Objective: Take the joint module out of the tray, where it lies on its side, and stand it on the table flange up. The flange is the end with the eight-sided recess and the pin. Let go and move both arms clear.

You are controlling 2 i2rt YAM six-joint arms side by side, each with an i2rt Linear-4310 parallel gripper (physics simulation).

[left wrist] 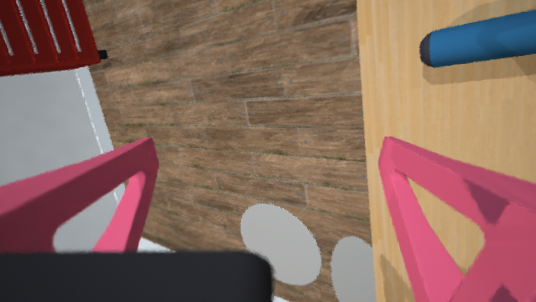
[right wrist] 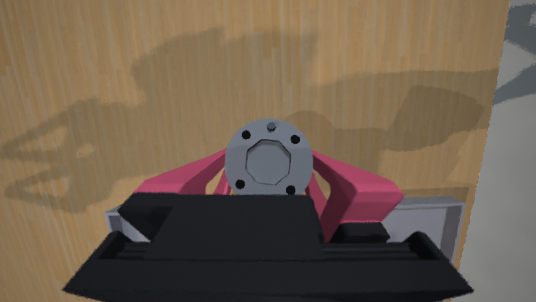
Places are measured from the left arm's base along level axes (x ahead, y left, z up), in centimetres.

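Pixels of known places: left gripper, fingertip midpoint: (left wrist: 268, 150); right gripper, fingertip midpoint: (right wrist: 268, 151).
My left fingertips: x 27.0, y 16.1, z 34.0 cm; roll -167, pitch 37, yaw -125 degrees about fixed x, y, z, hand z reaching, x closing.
For each thing: its top centre in the pictures, then the offset to it from my left fingertips. "*": a spot on its surface instead. Level surfaces: height alone.
- joint module, middle of its top: (right wrist: 269, 176) dx -12.6, dy -87.6, dz -26.4 cm
- table, its level: dz -34.1 cm
- blue cylinder, surface spot: (left wrist: 480, 44) * dx -0.2, dy -4.8, dz -30.0 cm
The joint module (right wrist: 268, 161) is a grey round body between the pink fingers in the right wrist view. Its flange faces the camera, with the eight-sided recess, several dark holes and the pin at the top edge. My right gripper (right wrist: 268, 151) is shut on it. The rest of its body is hidden behind the flange and the gripper. The grey tray (right wrist: 431, 202) shows below, partly hidden behind the gripper. The table (right wrist: 65, 60) (left wrist: 400, 115) is light wood. My left gripper (left wrist: 268, 150) is open and empty, above the floor beside the table edge.
A blue cylinder (left wrist: 480, 44) with a dark end lies on the table at the upper right of the left wrist view. A red slatted object (left wrist: 42, 37) is at the upper left. Two pale grey discs (left wrist: 281, 244) (left wrist: 354, 270) show low down. The table's edge runs down the right in the right wrist view.
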